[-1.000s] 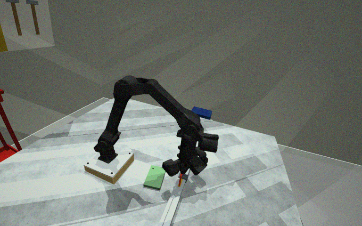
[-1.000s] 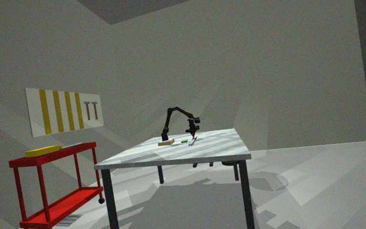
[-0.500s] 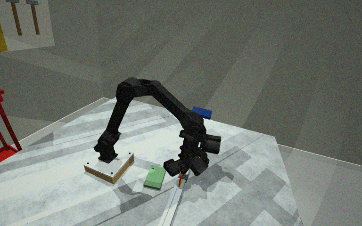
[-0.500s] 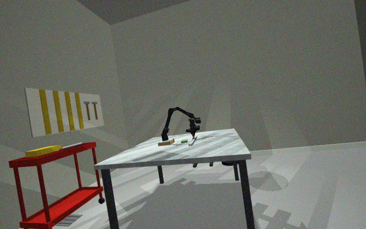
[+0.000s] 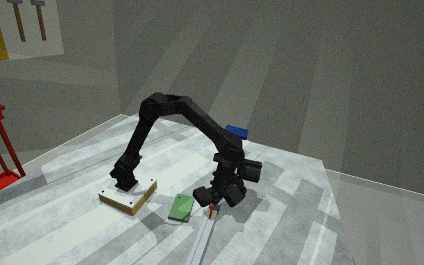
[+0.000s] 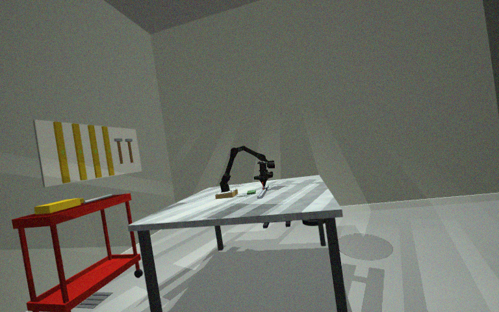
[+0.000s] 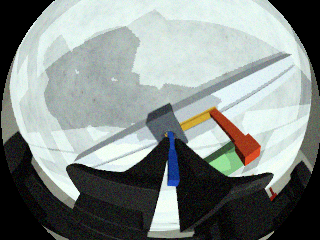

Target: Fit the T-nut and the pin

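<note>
Now: gripper tip right at the blue pin. From my gripper tip the other things lie so: aluminum rail 2 cm to the right, 2 cm below; green tray 12 cm behind, 3 cm to the right, 3 cm below; brass T-nut 2 cm to the right, 1 cm above.
</note>
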